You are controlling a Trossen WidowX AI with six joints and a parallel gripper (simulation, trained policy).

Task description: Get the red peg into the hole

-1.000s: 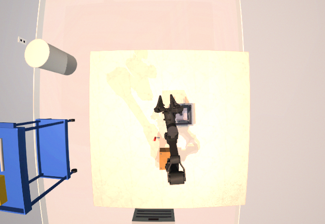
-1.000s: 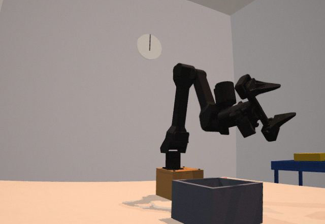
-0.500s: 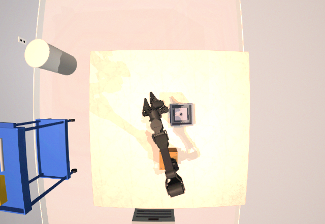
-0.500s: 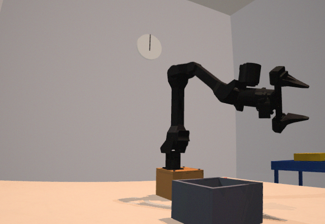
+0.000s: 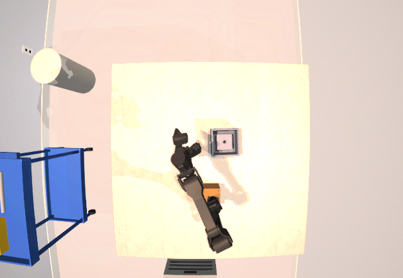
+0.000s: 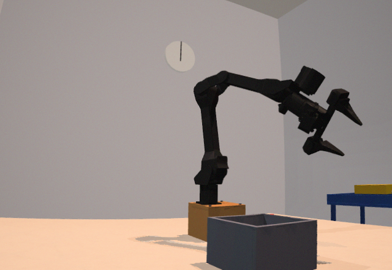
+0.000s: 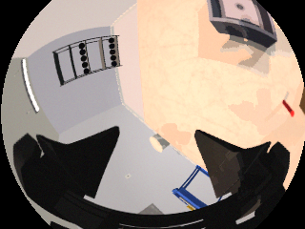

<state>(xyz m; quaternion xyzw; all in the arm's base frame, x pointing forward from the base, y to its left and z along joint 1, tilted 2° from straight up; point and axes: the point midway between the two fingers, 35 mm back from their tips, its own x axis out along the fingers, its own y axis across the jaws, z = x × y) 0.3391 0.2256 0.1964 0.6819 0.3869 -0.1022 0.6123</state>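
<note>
My gripper tip is 23 cm past the red peg, 10 cm to the left of it and 23 cm above it. From my gripper tip the other things lie so: grey box 1 cm behind, 26 cm to the right, 25 cm below; pale plate 1 cm behind, 26 cm to the right, 23 cm below.
</note>
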